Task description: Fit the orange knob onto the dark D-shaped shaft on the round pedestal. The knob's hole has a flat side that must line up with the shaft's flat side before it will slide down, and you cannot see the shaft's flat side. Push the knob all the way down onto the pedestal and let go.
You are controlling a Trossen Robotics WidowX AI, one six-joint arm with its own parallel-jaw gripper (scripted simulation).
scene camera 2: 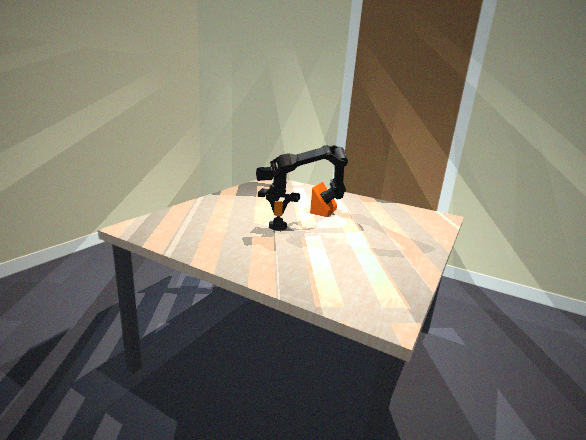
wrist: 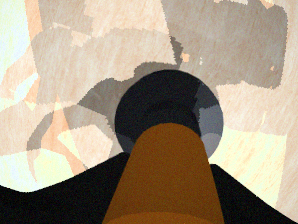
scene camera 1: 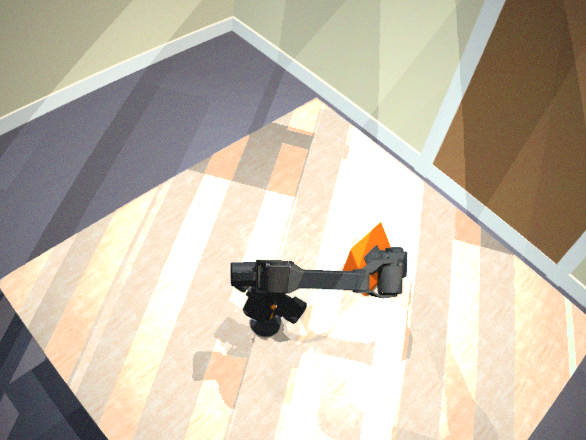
Scene:
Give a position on a dark round pedestal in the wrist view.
At 169, 96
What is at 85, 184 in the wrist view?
My gripper.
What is my gripper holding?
An orange knob.

